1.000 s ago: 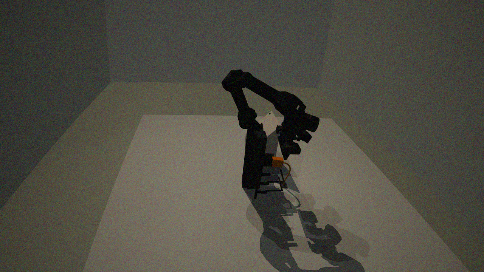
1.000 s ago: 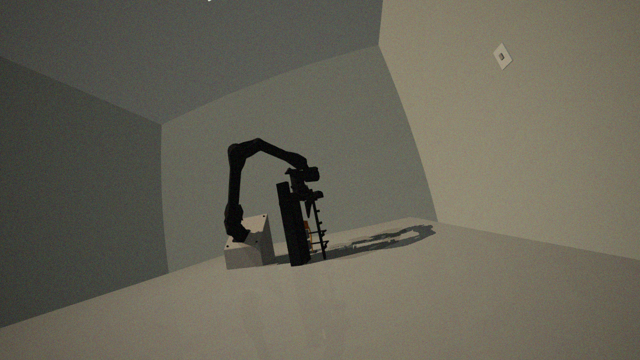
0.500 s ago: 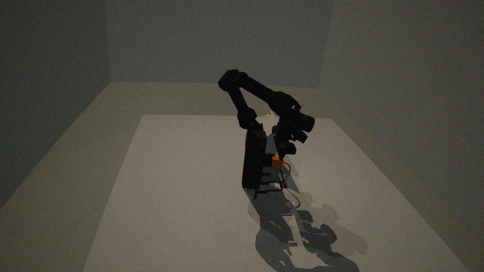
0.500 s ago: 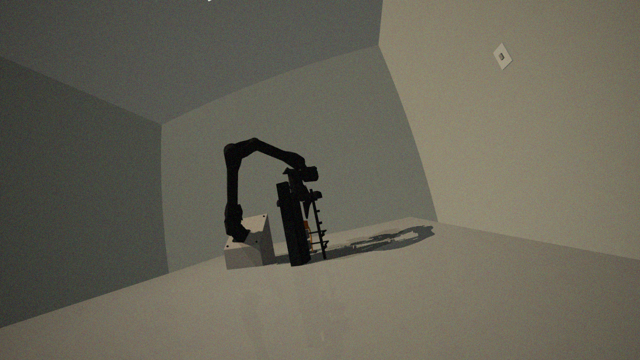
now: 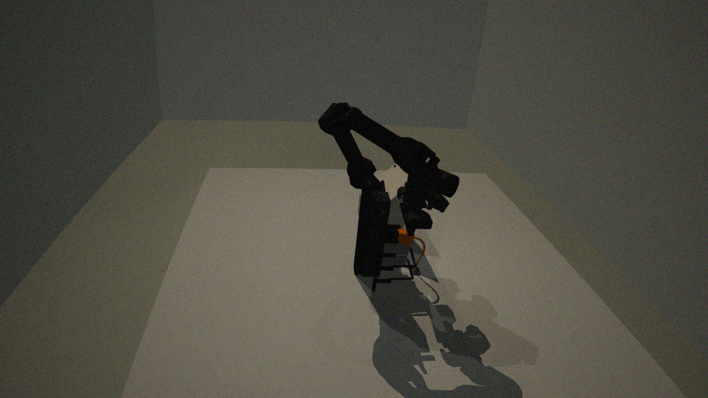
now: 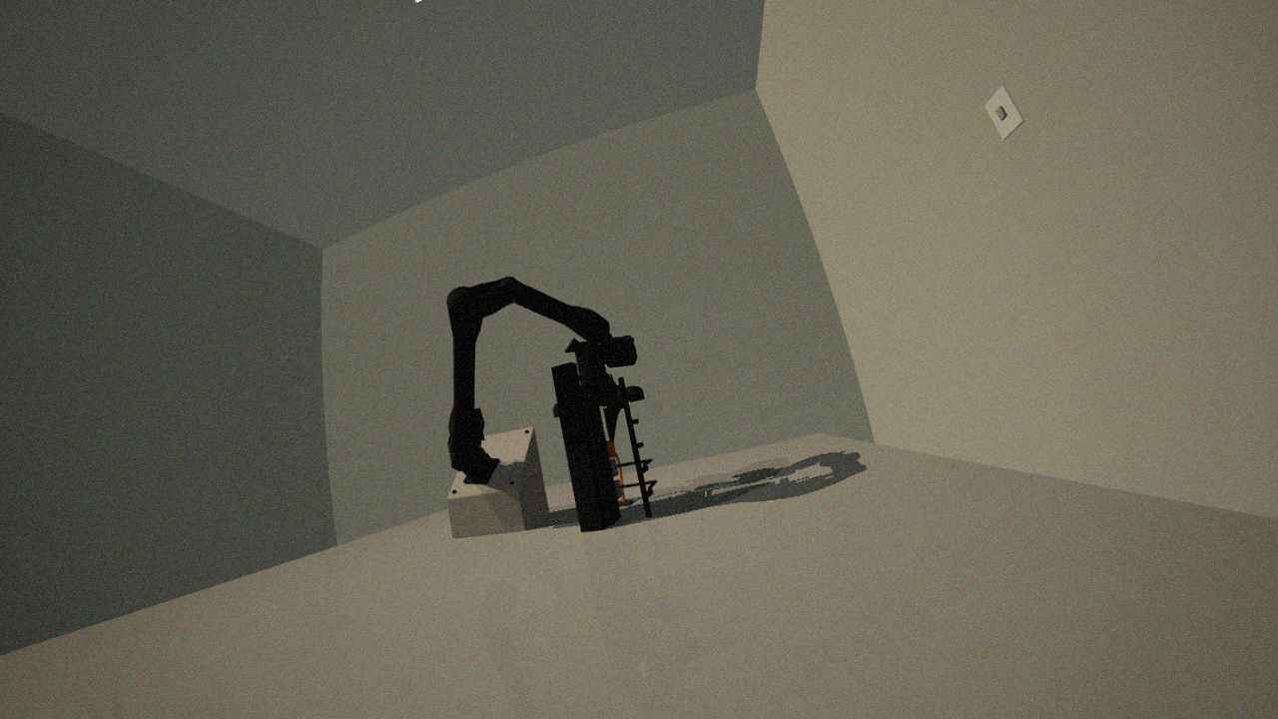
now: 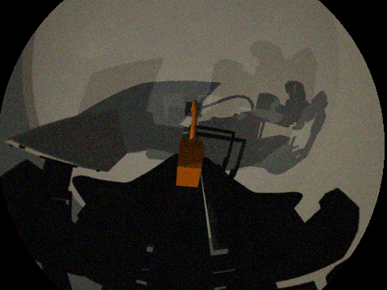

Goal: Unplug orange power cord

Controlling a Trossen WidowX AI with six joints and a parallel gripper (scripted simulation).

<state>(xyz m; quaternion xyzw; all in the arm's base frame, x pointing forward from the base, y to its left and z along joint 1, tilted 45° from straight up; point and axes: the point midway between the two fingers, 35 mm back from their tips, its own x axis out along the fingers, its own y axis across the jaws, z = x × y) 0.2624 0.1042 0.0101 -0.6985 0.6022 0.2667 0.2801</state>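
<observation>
Right now my gripper tip is 30 mm to the left of the orange plug.
</observation>
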